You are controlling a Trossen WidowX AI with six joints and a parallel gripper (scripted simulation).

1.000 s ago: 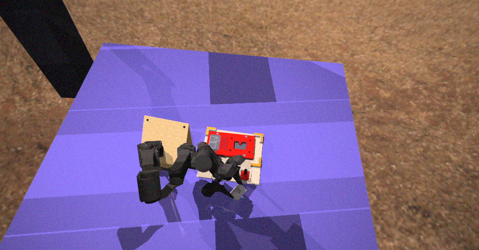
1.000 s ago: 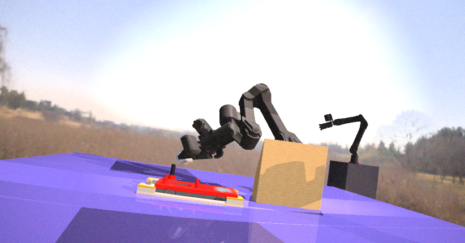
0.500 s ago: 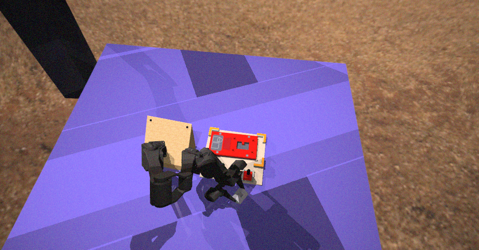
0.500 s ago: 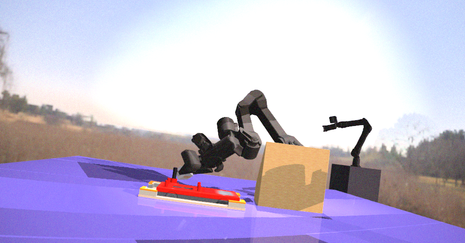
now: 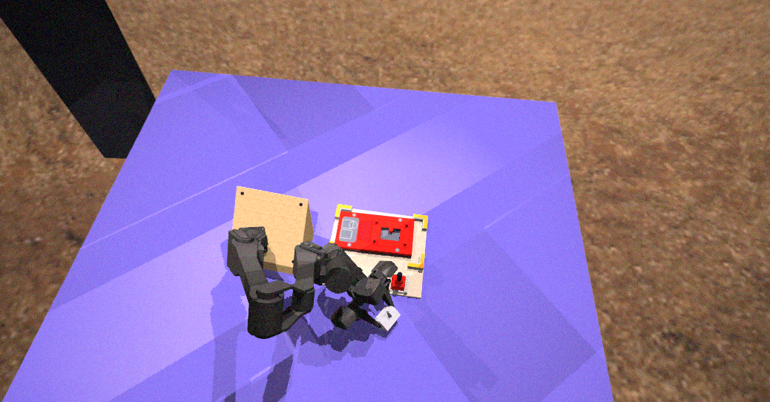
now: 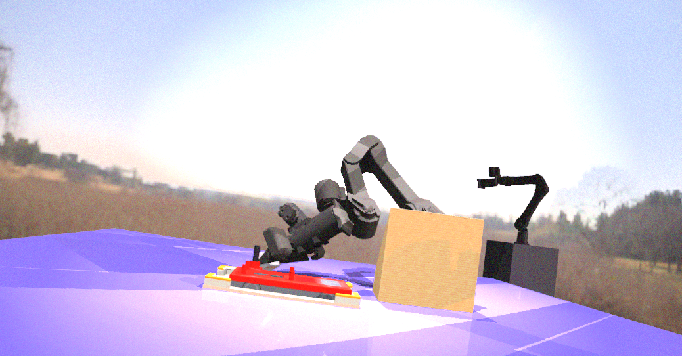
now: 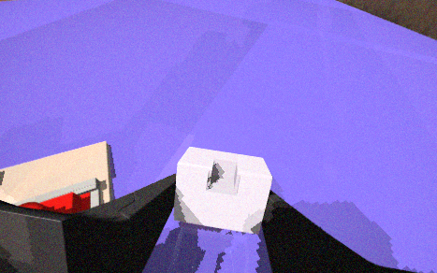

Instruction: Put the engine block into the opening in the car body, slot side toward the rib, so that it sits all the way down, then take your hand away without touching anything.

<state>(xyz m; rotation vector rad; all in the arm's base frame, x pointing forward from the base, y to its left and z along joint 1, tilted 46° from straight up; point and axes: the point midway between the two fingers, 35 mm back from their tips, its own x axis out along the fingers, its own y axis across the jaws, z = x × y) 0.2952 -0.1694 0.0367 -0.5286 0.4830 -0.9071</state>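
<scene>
The grey engine block lies 10 mm above my gripper tip. The rest, counted from my gripper tip: black peg (100 mm to the left, 20 mm ahead, 10 mm above); beige base plate (200 mm to the left, 20 mm behind, 10 mm below).
</scene>
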